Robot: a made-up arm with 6 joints.
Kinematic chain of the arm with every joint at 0, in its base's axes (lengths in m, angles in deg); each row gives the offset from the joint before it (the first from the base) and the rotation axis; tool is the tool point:
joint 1: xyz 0 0 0.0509 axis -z
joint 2: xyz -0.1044 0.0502 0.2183 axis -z
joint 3: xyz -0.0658 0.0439 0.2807 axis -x
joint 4: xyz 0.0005 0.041 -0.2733 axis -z
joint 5: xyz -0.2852 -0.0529 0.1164 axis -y
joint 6: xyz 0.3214 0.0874 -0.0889 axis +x
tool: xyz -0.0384 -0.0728 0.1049
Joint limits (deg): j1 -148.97..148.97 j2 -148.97..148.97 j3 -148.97..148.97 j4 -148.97..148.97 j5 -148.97..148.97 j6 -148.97..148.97
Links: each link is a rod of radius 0.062 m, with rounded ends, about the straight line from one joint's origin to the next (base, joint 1, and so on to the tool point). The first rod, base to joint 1, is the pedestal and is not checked.
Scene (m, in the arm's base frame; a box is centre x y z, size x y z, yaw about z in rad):
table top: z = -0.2
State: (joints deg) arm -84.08 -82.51 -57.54 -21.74 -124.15 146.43
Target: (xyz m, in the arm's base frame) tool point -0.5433 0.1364 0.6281
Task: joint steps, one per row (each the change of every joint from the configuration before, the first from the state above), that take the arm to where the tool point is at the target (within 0.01 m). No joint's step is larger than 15 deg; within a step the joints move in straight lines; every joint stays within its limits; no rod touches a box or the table.
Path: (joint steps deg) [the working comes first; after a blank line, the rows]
Joints at the target: -116.55 -148.97 24.98 -79.13 -138.04 140.19
Straight joint move there: clear.

1: -5.41 -11.08 13.75 -9.57 -2.32 -1.04
2: -5.41 -11.07 13.76 -9.56 -2.31 -1.04
3: -5.41 -11.08 13.75 -9.57 -2.32 -1.04
4: -5.41 -11.08 13.75 -9.56 -2.31 -1.04
5: -5.42 -11.07 13.75 -9.57 -2.32 -1.04
6: -5.41 -11.08 13.76 -9.56 -2.31 -1.04

